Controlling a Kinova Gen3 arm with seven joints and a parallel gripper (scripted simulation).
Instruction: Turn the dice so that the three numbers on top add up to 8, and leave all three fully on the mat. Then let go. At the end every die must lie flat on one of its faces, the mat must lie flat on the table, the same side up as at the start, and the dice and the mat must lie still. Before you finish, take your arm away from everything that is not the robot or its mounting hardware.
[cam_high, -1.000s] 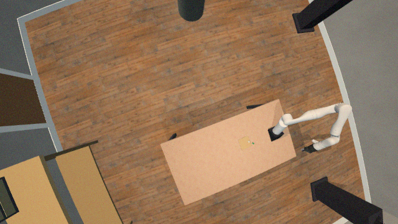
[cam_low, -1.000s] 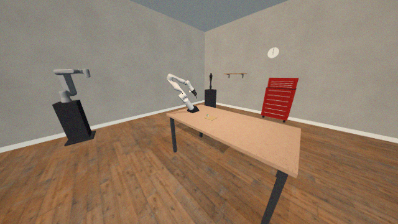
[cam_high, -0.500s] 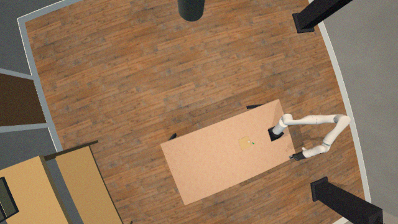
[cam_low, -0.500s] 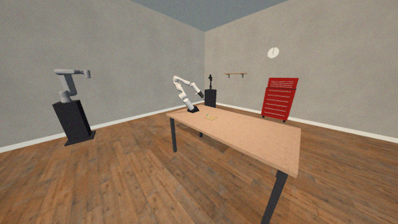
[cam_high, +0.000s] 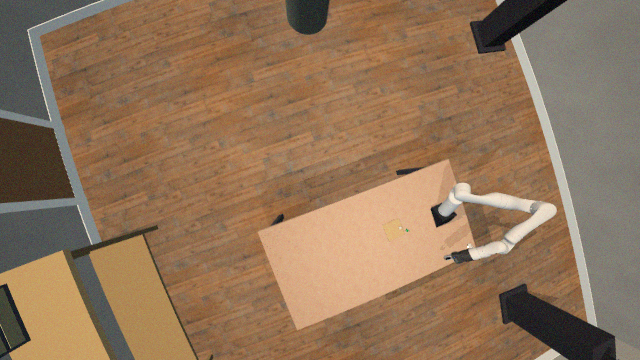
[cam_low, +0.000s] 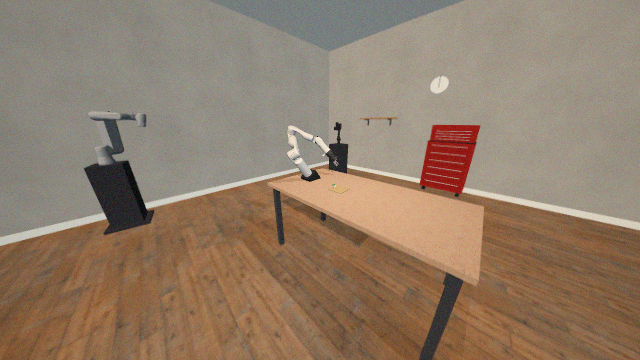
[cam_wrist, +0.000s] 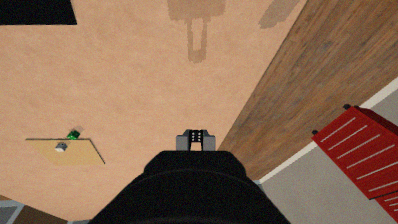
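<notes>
The green die lies 20 cm ahead of my hand, 23 cm to the right of it and 13 cm below it. The rest, counted from my hand: black die: 1 cm ahead, 1 cm below; then tan mat: 30 cm ahead, 27 cm to the right, 14 cm below; then white die: 25 cm ahead, 27 cm to the right, 13 cm below.
</notes>
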